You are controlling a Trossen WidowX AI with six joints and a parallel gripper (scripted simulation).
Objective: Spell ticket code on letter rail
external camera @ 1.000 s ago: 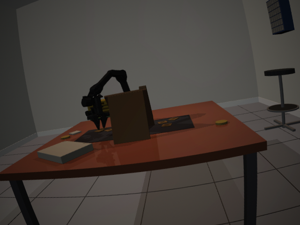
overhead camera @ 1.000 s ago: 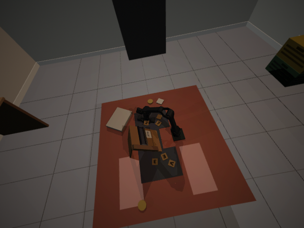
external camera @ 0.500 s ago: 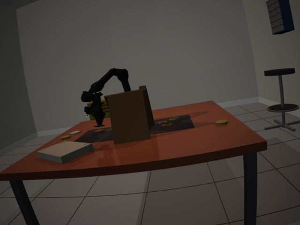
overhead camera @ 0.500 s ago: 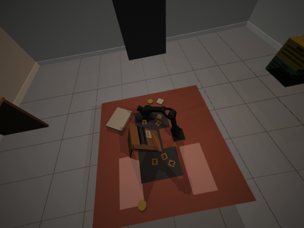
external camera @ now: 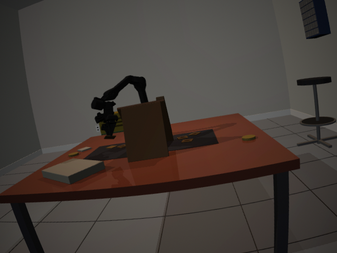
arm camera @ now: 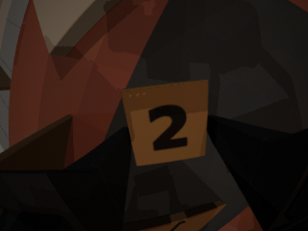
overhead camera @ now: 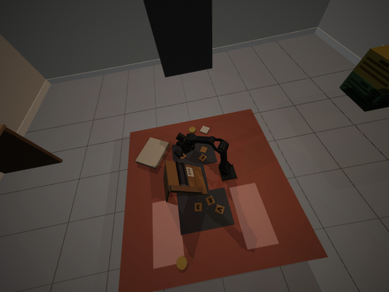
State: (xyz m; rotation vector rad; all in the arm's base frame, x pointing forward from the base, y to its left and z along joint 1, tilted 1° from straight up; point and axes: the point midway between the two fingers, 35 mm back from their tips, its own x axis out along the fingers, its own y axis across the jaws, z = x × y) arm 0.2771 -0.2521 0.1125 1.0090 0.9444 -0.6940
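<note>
Right now the white ticket is 17 cm to the left of my gripper tip, 1 cm behind it and 1 cm above it. Also, from my gripper tip: book: 24 cm ahead, 19 cm to the right, 8 cm below; then dark mat: 21 cm to the left, 10 cm below, 9 cm behind; then tile: right at my gripper tip.
</note>
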